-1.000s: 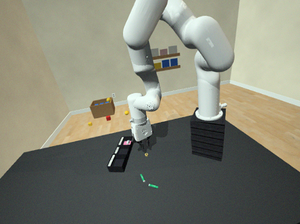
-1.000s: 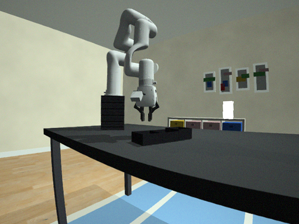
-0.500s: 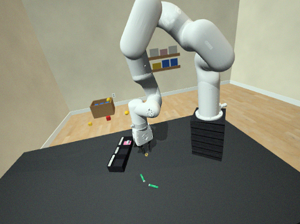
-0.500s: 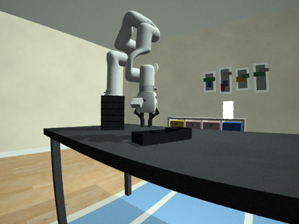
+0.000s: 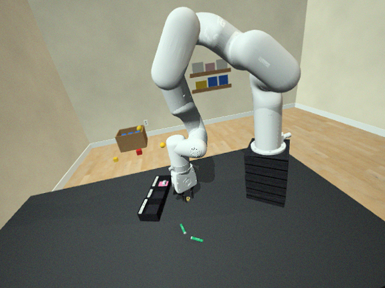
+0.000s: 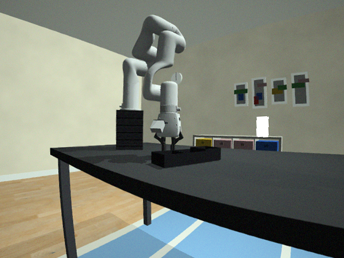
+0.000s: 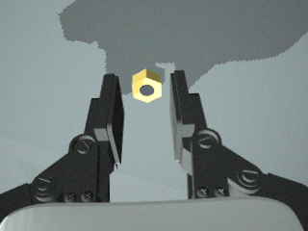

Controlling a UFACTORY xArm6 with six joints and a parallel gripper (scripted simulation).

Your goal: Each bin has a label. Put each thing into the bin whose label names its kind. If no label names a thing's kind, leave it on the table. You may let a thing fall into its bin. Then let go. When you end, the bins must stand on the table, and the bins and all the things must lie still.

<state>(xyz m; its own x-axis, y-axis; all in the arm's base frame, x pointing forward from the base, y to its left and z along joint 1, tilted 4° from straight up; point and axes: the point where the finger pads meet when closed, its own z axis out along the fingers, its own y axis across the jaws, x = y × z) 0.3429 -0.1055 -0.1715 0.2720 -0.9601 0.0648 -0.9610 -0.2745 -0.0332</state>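
Right now my hand is 3 cm above the yellow hex nut. From my hand the other things lie so: pink flat pad (9 cm ahead, 14 cm to the right, 2 cm below); then battery (6 cm ahead, 14 cm to the left, 3 cm below); then white part (8 cm ahead, 14 cm to the right, 1 cm below).
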